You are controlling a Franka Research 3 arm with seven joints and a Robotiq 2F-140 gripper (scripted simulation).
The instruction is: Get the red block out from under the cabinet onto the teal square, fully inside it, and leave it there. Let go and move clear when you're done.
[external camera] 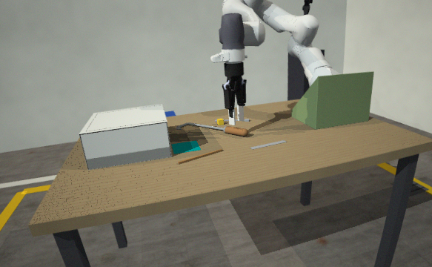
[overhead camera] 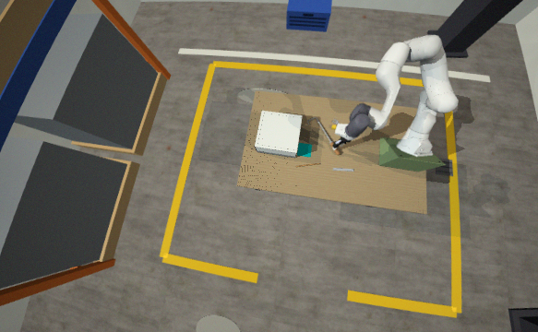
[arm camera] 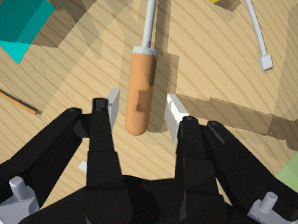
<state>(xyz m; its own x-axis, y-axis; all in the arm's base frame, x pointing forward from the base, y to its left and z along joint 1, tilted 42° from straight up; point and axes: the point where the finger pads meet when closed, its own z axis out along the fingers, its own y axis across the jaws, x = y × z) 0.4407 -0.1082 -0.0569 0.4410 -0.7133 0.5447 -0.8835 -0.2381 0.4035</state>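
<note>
The hook tool lies 100 mm to the right of my hand, 90 mm ahead of it and 70 mm below it. The rest, counted from my hand: yellow cube (180 mm to the right, 70 mm below); then flat grey bar (160 mm to the left, 90 mm below, 50 mm behind); then grey fork-like tool (190 mm to the right, 80 mm below, 70 mm behind).
</note>
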